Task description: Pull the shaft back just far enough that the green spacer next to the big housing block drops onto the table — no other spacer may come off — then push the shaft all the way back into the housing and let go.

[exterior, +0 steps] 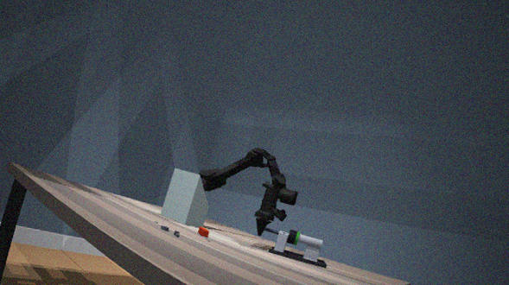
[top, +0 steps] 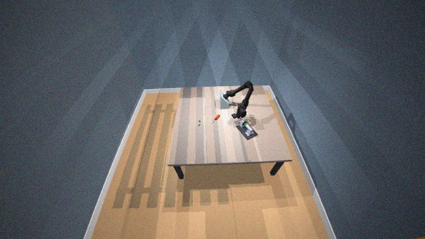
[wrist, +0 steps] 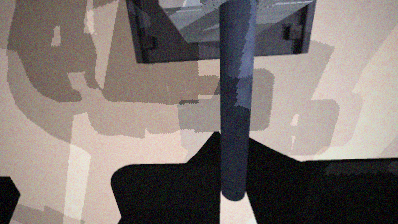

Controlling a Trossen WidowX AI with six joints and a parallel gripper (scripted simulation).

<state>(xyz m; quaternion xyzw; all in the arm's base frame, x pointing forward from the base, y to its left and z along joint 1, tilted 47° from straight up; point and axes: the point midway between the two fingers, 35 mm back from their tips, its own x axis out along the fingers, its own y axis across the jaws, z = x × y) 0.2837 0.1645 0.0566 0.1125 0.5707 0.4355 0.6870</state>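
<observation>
The dark blue shaft is 6 cm ahead of my gripper tip, 3 cm to the left of it and 3 cm above it. The rest, counted from my gripper tip: green spacer: 13 cm ahead, 7 cm to the left, 3 cm above; dark spacer: 11 cm ahead, 6 cm to the left, 3 cm above; red-handled screwdriver: 2 cm behind, 28 cm to the right, 4 cm below.
</observation>
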